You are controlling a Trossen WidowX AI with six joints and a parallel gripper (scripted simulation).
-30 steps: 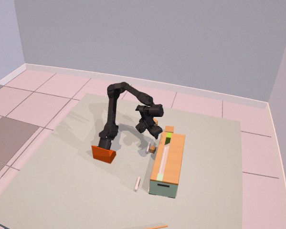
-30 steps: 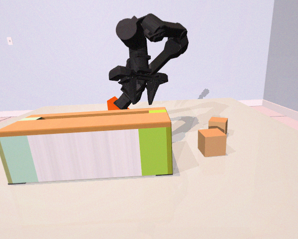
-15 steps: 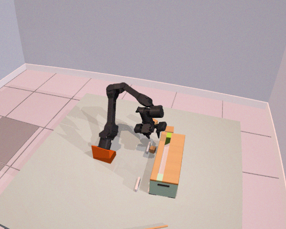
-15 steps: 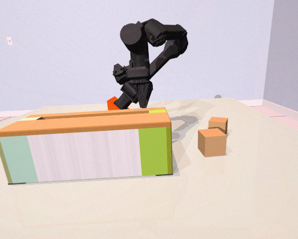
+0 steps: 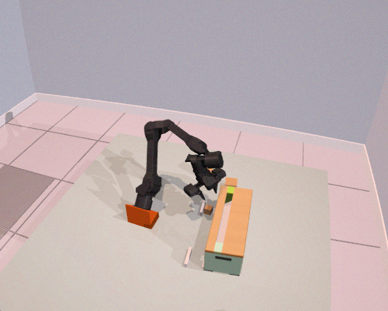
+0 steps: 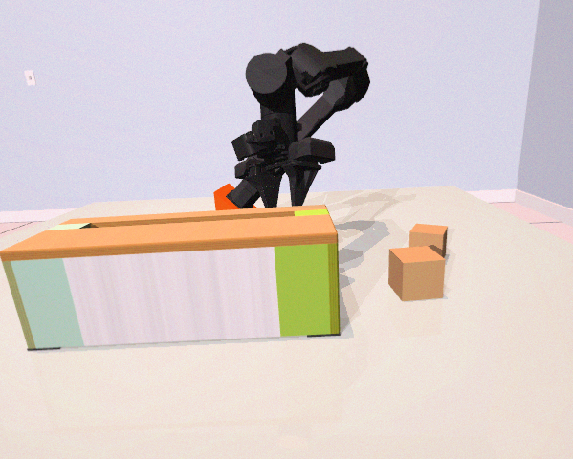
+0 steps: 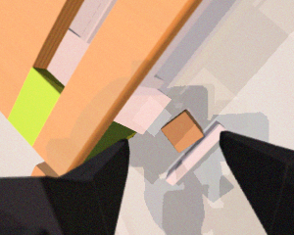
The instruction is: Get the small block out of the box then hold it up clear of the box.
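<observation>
Now: the tan block 1 cm behind my gripper tip, 1 cm to the left of it and 9 cm below it. Round my gripper tip: long box (8 cm ahead, 12 cm to the right, 4 cm below).
</observation>
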